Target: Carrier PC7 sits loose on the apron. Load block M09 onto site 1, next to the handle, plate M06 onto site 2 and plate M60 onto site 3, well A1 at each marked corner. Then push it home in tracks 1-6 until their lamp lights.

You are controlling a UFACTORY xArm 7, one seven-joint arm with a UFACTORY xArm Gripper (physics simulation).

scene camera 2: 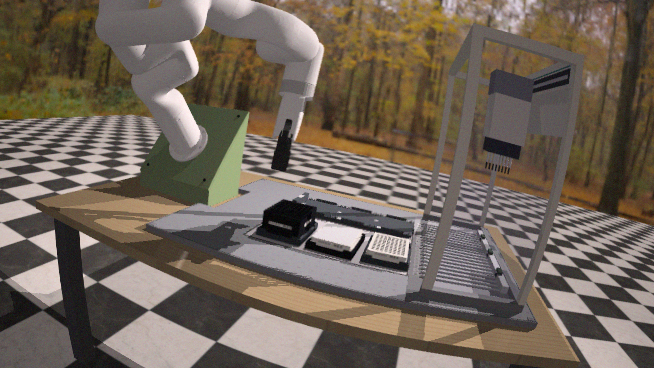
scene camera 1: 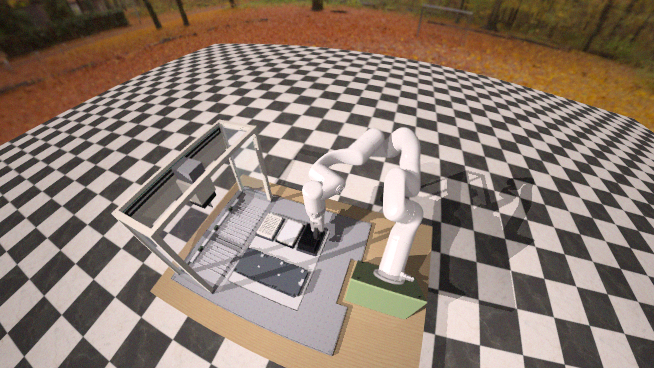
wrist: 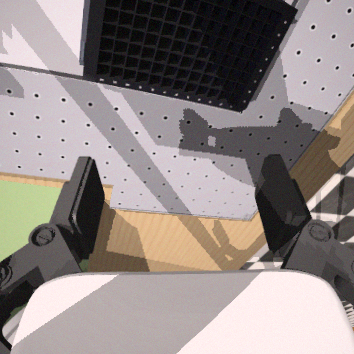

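Pixels of known places: gripper, fingertip midpoint: (scene camera 2: 279, 168) (scene camera 1: 318, 229) (wrist: 179, 174); arm's base at its link origin: (scene camera 2: 188, 143) (scene camera 1: 388, 277).
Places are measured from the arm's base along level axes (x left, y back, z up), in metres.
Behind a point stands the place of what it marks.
My gripper (scene camera 1: 316, 236) @(y -0.350, x -0.070, z 0.008 m) (scene camera 2: 281, 167) @(y -0.350, x -0.070, z 0.008 m) (wrist: 179, 174) @(y -0.350, x -0.070, z 0.008 m) is open and empty. It hangs above and beside a tall black block (scene camera 1: 307, 246) @(y -0.375, x -0.009, z -0.074 m) (scene camera 2: 289, 218) @(y -0.418, x -0.125, z -0.075 m) (wrist: 175, 52) @(y -0.382, x -0.062, z -0.074 m) with a grid of square wells. In the wrist view the block lies beyond my fingertips, its nearer corner towards the right. A plain white plate (scene camera 1: 290, 233) @(y -0.493, x -0.042, z -0.101 m) (scene camera 2: 337, 236) @(y -0.508, x -0.073, z -0.100 m) and an off-white plate with round wells (scene camera 1: 270, 226) @(y -0.604, x -0.027, z -0.101 m) (scene camera 2: 389, 246) @(y -0.615, x -0.045, z -0.101 m) stand in a row with it. Their labels are too small to read. The dark slate carrier (scene camera 1: 272, 272) @(y -0.457, x 0.164, z -0.116 m) (scene camera 2: 370, 220) @(y -0.515, x 0.160, z -0.116 m) lies flat alongside this row, no labware on it. The ribbed tracks (scene camera 1: 235, 225) @(y -0.785, x 0.053, z -0.125 m) (scene camera 2: 460, 255) lie at the row's far end.
An open frame (scene camera 1: 262, 165) @(y -0.714, x -0.174, z 0.144 m) (scene camera 2: 454, 165) @(y -0.717, x -0.191, z 0.108 m) stands over the tracks, with a pipetting head (scene camera 1: 192, 185) (scene camera 2: 507, 115) hanging inside it. The perforated grey board (scene camera 1: 330, 300) @(y -0.176, x 0.148, z -0.127 m) (wrist: 50, 125) @(y -0.250, x 0.011, z -0.127 m) lies on the wooden table (scene camera 1: 385, 335) @(y 0.086, x 0.176, z -0.140 m) (scene camera 2: 300, 297) @(y -0.538, x -0.299, z -0.140 m). My arm's green base (scene camera 1: 380, 300) @(y 0.002, x 0.101, z 0.003 m) (scene camera 2: 225, 165) @(y -0.137, x 0.017, z -0.037 m) stands at one end.
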